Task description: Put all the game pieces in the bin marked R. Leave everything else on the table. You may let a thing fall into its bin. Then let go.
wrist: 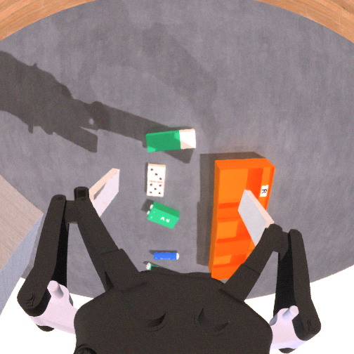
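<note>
A white domino point(156, 180) with black dots lies flat on the grey table, left of the orange bin unit. The orange bin unit point(217, 200) has several compartments in a row; the label R point(264, 191) is on the wall of the far compartment. The inner floor of that compartment shows no piece. My gripper point(180, 190) is open with no thing between its fingers, and hangs above the table. Its left fingertip is left of the domino, and its right fingertip hides part of the bin unit. The gripper body hides the near end of the view.
A green and white block point(171, 140) lies beyond the domino. A green 9V-type battery point(163, 215) lies on its near side. A blue cylinder point(165, 256) and a partly hidden green item point(151, 267) lie nearer the gripper body.
</note>
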